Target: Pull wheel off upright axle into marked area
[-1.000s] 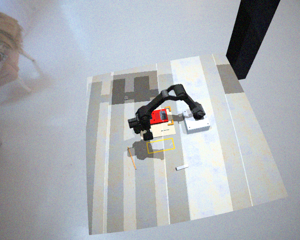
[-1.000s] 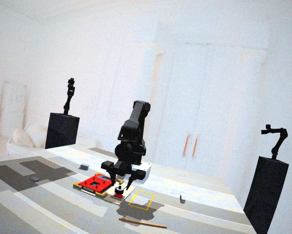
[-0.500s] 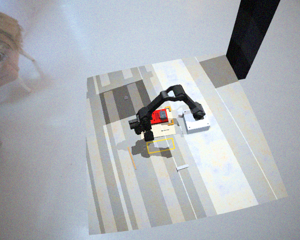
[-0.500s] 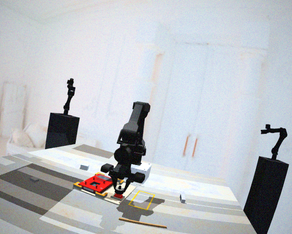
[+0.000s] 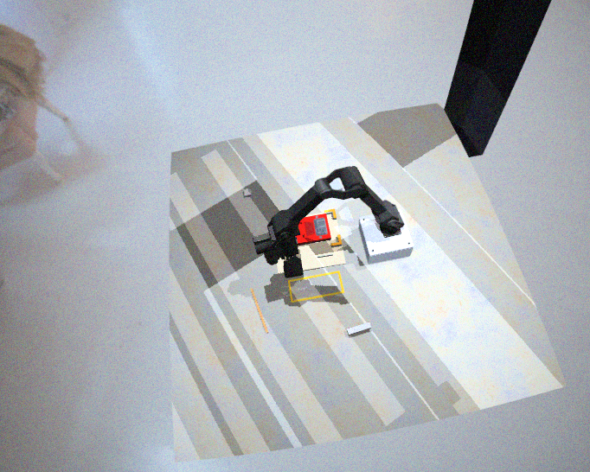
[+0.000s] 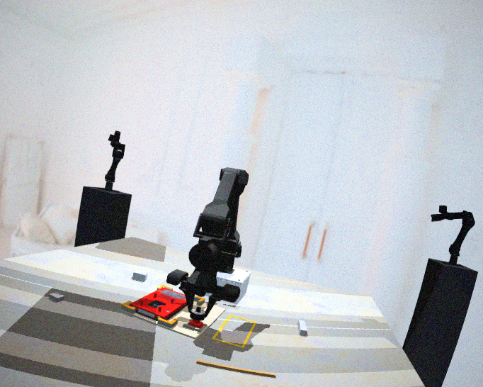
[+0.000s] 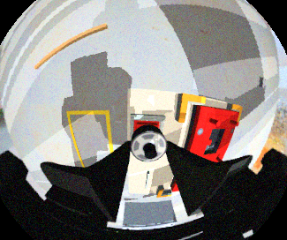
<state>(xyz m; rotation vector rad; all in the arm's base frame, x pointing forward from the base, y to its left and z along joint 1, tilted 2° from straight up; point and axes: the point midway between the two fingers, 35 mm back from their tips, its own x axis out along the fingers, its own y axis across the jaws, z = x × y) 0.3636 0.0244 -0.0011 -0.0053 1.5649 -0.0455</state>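
Now: gripper tip right at the wheel. From my gripper tip the other things lie so: wooden stick (15 cm ahead, 15 cm to the left, 4 cm below).
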